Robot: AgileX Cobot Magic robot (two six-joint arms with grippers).
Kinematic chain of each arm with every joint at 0, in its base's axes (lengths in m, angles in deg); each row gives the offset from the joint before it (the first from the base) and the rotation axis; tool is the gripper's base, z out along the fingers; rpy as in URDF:
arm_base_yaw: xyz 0 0 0.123 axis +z
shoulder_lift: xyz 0 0 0 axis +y
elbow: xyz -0.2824 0 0.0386 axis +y
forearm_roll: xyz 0.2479 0 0.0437 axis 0.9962 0 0.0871
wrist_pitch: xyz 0 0 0 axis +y
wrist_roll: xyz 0.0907 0 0.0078 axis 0.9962 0 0.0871
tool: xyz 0 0 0 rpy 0 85 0
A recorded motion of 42 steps. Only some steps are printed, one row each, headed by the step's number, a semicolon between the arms.
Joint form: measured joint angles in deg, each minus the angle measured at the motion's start. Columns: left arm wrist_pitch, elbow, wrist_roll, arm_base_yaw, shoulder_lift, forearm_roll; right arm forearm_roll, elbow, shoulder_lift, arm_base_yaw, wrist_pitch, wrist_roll.
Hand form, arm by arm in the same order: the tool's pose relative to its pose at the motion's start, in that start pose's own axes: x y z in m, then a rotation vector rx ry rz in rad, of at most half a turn. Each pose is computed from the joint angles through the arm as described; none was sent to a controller.
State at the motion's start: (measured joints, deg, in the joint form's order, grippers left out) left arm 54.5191 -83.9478 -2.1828 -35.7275 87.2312 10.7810; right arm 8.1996 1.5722 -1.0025 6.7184 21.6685 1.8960
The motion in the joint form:
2: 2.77 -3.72 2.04 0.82 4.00 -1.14; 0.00 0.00 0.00 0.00 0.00 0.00
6: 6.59 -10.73 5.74 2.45 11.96 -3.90; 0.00 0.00 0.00 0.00 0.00 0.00
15: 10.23 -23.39 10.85 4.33 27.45 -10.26; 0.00 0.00 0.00 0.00 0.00 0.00
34: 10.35 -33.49 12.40 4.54 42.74 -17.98; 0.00 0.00 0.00 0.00 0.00 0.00
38: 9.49 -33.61 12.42 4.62 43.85 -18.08; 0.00 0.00 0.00 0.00 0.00 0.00
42: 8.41 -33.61 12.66 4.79 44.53 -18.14; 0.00 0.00 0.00 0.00 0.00 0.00
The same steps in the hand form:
2: -0.0082 0.0022 0.0153 0.0076 0.0559 0.0137; 0.0000 0.0000 0.0000 0.0000 0.0000 0.0000
6: -0.0226 0.0060 0.0496 0.0379 0.1423 0.0312; 0.0000 0.0000 0.0000 0.0000 0.0000 0.0000
15: -0.0407 0.0038 0.1265 0.1347 0.2486 0.0381; 0.0000 0.0000 0.0000 0.0000 0.0000 0.0000
34: -0.0371 -0.0156 0.2141 0.2599 0.3253 -0.0118; 0.0000 0.0000 0.0000 0.0000 0.0000 0.0000
38: -0.0345 -0.0163 0.2229 0.2599 0.3277 -0.0153; 0.0000 0.0000 0.0000 0.0000 0.0000 0.0000
42: -0.0331 -0.0156 0.2288 0.2578 0.3206 -0.0164; 0.0000 0.0000 0.0000 0.0000 0.0000 0.0000

